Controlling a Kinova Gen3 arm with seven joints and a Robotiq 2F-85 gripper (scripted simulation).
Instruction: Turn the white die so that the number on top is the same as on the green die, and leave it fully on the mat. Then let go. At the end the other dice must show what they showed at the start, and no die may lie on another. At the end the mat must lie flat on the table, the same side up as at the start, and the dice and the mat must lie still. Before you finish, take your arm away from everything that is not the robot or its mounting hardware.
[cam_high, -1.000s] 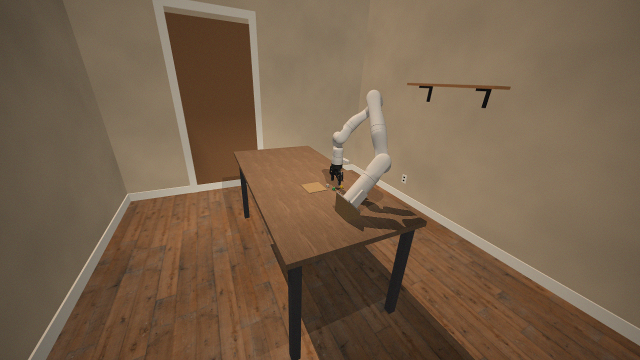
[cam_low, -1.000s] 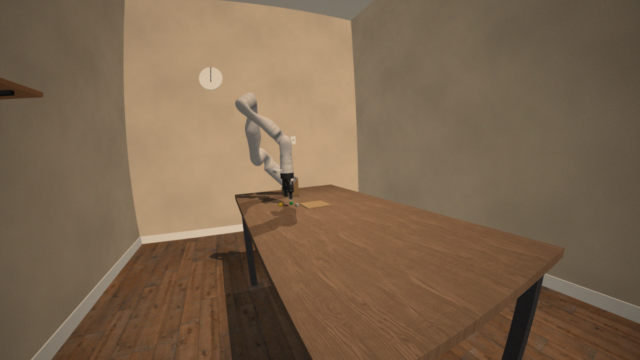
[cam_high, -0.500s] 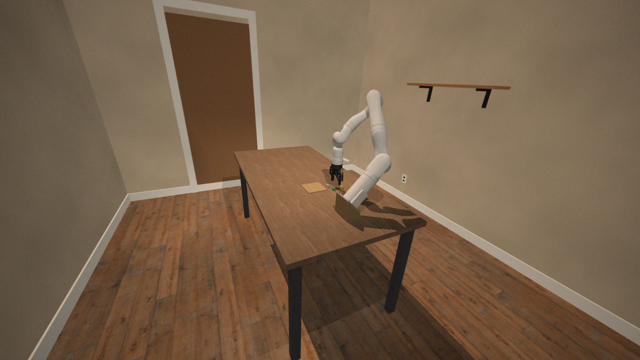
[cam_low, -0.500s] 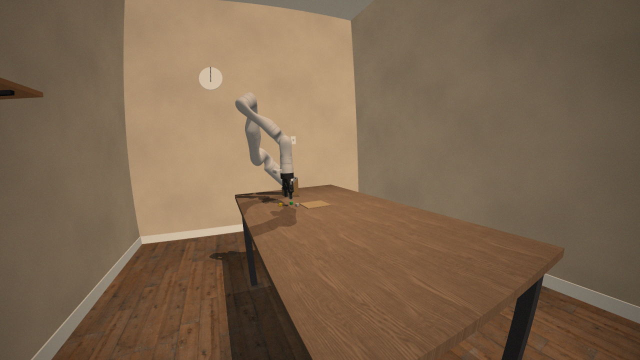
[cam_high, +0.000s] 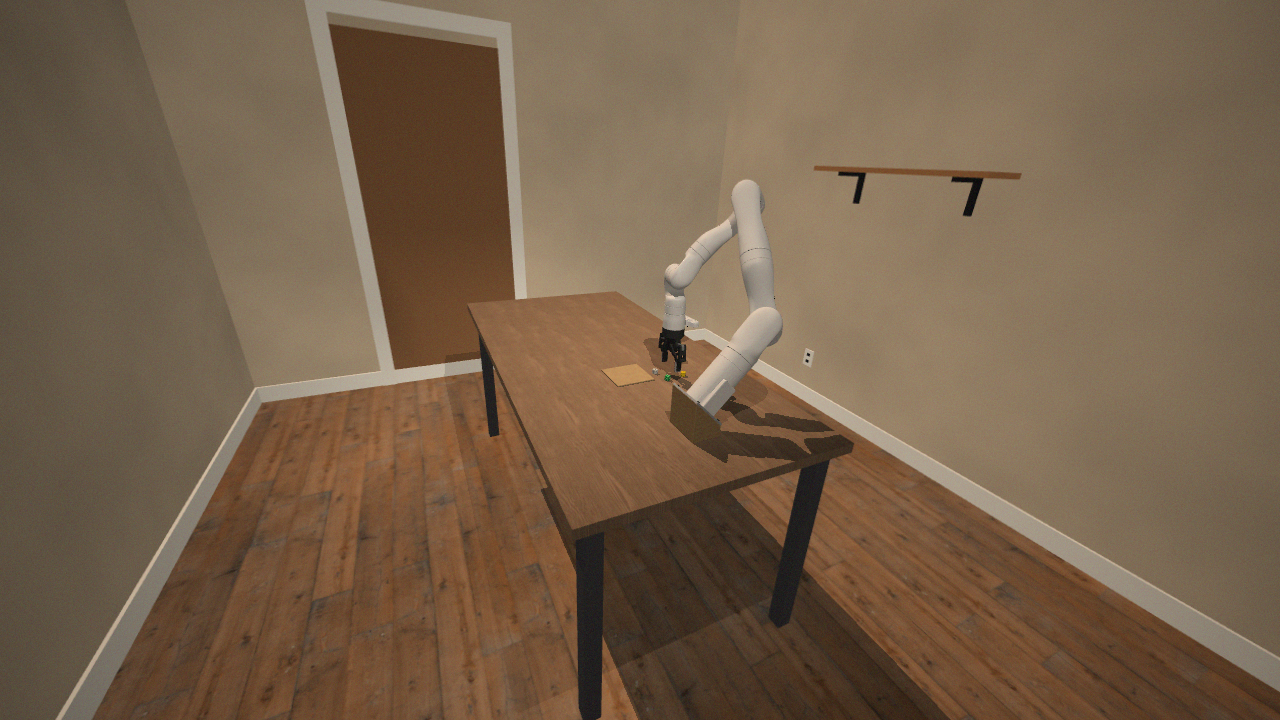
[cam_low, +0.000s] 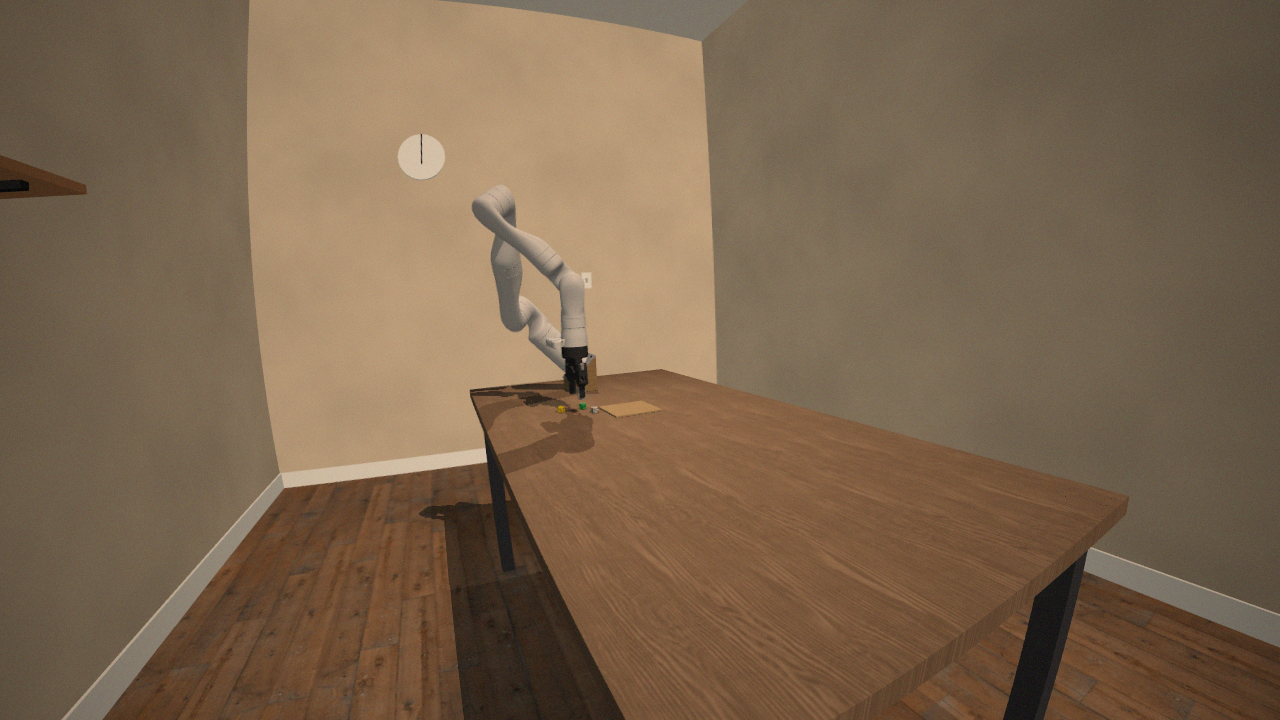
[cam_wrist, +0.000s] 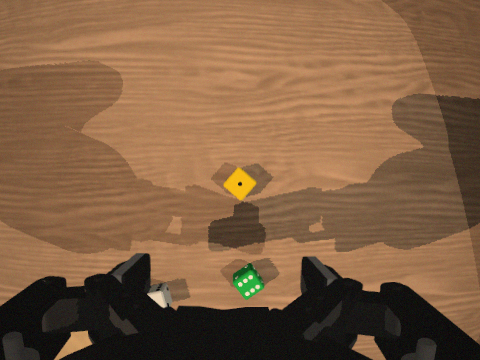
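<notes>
Right now the green die is 40 mm below my hand, 20 mm to the left of it and 10 mm behind it. The rest, counted from my hand: tan mat 130 mm to the left, 80 mm ahead, 40 mm below; then white die 50 mm ahead, 40 mm below, 30 mm to the left; then yellow die 50 mm to the right, 40 mm below, 10 mm behind.
</notes>
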